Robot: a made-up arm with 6 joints. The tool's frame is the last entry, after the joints.
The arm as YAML. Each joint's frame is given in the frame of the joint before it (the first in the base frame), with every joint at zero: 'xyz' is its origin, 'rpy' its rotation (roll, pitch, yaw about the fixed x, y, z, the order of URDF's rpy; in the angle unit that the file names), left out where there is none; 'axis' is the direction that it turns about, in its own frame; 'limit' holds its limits. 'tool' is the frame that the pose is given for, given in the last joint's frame.
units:
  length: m
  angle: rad
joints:
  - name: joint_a
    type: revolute
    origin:
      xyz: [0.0, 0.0, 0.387]
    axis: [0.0, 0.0, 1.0]
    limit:
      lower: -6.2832
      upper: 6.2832
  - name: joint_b
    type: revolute
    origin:
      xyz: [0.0, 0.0, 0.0]
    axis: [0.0, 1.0, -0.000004]
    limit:
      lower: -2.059
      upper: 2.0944
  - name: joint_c
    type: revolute
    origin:
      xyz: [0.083, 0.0, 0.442]
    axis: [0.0, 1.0, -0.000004]
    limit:
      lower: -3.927
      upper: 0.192
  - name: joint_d
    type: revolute
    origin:
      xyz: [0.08, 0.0, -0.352]
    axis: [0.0, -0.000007, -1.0]
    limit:
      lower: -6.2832
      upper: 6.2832
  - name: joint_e
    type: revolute
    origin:
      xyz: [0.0, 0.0, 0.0]
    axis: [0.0, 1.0, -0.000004]
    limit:
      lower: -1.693
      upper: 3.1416
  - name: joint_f
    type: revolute
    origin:
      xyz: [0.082, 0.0, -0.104]
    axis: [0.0, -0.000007, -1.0]
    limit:
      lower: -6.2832
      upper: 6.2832
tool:
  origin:
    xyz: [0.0, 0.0, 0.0]
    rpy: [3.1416, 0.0, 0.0]
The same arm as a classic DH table. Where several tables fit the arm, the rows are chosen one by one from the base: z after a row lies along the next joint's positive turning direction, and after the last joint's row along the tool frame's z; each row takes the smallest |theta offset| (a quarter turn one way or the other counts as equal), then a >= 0, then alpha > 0; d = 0 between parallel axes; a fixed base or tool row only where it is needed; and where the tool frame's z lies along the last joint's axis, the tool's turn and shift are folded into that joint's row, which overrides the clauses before.
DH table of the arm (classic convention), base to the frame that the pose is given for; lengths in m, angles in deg. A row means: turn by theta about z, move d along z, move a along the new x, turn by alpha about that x. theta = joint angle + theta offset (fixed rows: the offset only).
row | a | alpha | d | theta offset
joint_a | 0 | -90 | 0.387 | 0
joint_b | 0.4497 | 0 | 0 | -79.36
joint_c | 0.08 | -90 | 0 | 79.36
joint_d | 0 | 90 | 0.352 | 0
joint_e | 0.082 | -90 | 0 | 0
joint_f | 0 | 0 | 0.104 | 0
Joint limits (deg, base to tool): -360..360 -117.97..120 -225..11 -360..360 -97..180 -360..360

